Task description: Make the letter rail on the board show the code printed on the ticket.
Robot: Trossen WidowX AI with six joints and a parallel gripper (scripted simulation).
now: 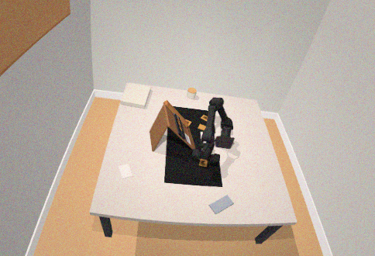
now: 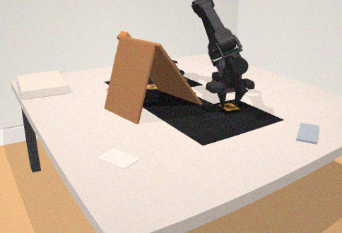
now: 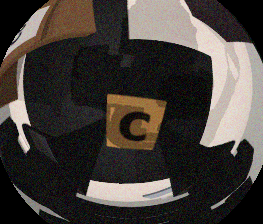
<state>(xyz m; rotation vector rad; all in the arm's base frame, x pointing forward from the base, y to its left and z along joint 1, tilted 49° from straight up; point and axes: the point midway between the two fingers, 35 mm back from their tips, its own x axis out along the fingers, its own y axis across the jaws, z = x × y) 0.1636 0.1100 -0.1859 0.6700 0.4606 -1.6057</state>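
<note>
Now: gripper tip 15 cm to the left of the white ticket, 13 cm short of it and 7 cm below it. Round my gripper tip: black mat (21 cm to the right, 4 cm ahead, 2 cm below); blue-grey card (31 cm to the left, 11 cm behind, 1 cm below); letter tile marked c (right at my gripper tip).
</note>
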